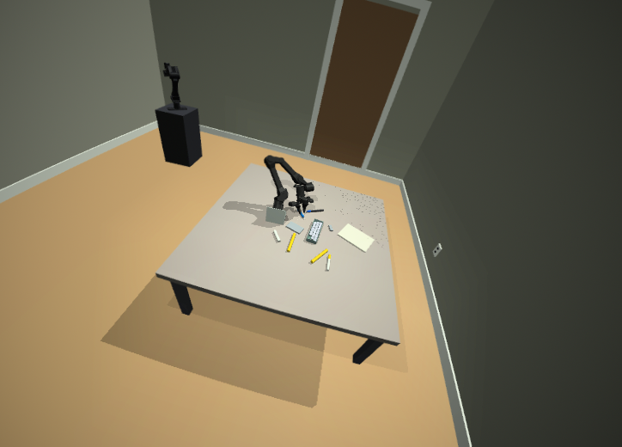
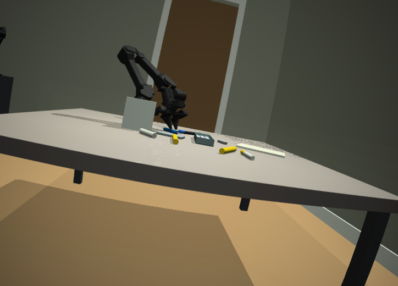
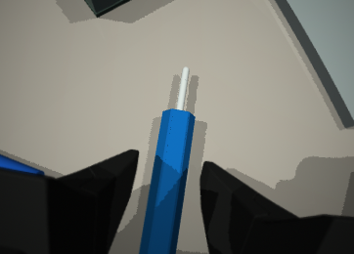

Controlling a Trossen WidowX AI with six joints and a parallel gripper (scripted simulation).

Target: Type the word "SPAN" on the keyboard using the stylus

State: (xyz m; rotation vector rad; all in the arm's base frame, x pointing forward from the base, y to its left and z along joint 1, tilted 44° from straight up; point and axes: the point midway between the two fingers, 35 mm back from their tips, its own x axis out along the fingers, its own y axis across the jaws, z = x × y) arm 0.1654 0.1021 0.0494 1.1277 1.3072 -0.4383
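Now: gripper tip 10 mm short of the blue stylus, 10 mm to the left of it and 10 mm above it. The rest, counted from my gripper tip: blue pen (70 mm ahead, 70 mm to the left, 10 mm below); then cream pad (420 mm ahead, 110 mm to the right, 10 mm below); then flat grey slab (30 mm behind, 150 mm to the right, 10 mm below).
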